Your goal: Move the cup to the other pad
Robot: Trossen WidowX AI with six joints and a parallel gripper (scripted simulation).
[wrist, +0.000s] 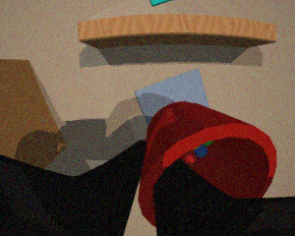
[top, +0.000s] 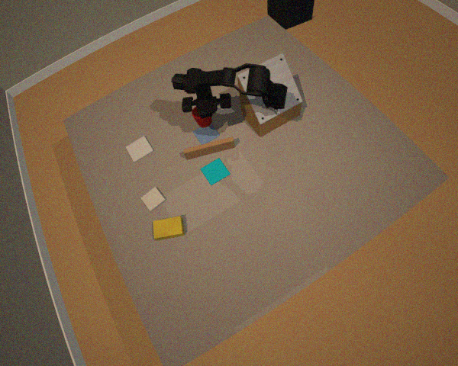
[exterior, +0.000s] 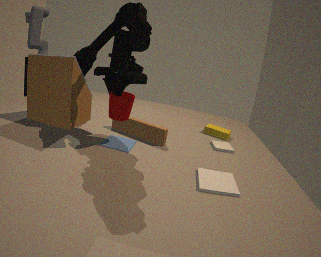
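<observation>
Now: gripper tip 8 cm short of the teal pad, 18 cm to the right of it and 13 cm above it. From my gripper tip the other things lie so: light blue pad: 3 cm ahead, 2 cm to the right, 13 cm below; then wooden bar: 6 cm ahead, 8 cm to the left, 10 cm below; then red cup: 3 cm ahead, 2 cm to the right.
</observation>
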